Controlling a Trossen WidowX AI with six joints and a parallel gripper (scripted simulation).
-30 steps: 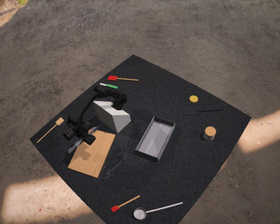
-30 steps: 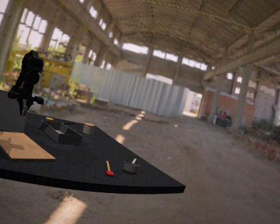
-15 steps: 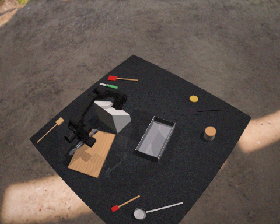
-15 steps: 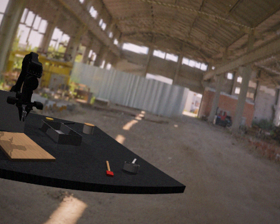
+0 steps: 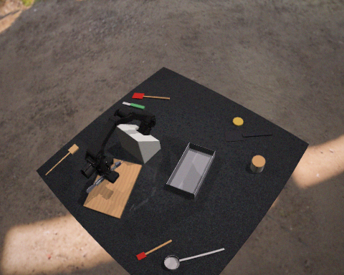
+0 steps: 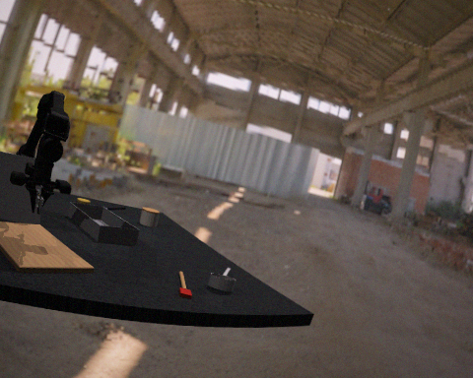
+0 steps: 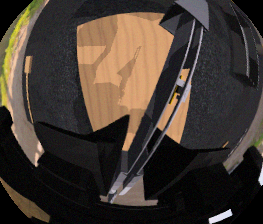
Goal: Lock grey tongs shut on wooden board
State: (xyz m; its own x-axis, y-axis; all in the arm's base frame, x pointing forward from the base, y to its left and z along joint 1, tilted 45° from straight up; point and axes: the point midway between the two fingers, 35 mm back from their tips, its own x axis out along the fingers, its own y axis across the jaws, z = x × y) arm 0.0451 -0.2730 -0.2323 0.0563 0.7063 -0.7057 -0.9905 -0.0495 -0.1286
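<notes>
The wooden board lies 1 cm to the left of my gripper tip and 9 cm below it. Also, from my gripper tip: green-handled tool (36 cm behind, 55 cm to the left, 9 cm below); grey roasting tin (31 cm ahead, 35 cm to the left, 7 cm below); thin grey arm (2 cm to the right, 4 cm above).
</notes>
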